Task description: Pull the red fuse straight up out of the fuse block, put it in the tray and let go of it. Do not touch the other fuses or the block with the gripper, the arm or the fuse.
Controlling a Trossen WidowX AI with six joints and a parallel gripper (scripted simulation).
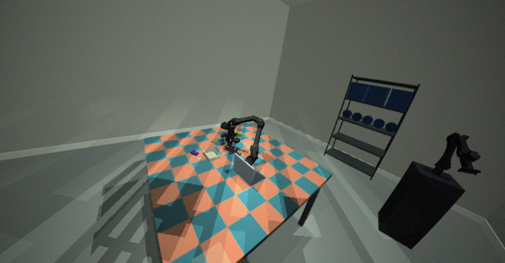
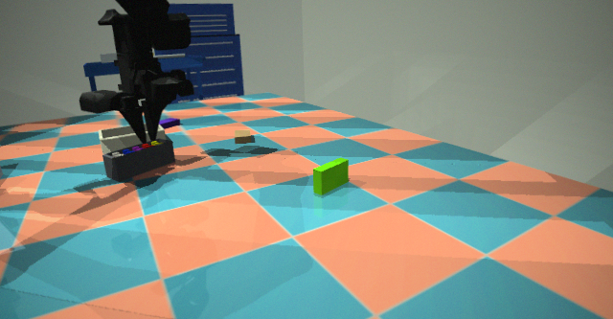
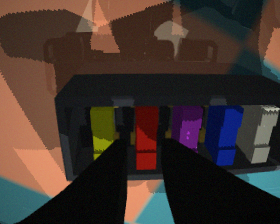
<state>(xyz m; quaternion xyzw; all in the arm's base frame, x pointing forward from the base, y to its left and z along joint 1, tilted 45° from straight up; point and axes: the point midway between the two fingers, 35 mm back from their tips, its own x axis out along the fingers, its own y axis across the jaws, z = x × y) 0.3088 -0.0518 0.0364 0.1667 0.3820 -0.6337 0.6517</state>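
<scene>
Right now my gripper tip is 20 mm above the red fuse. From my gripper tip the other things lie so: yellow fuse (20 mm ahead, 10 mm to the left, 20 mm below); blue fuse (40 mm behind, 10 mm to the right, 20 mm below); purple fuse (20 mm behind, 10 mm to the right, 20 mm below).
</scene>
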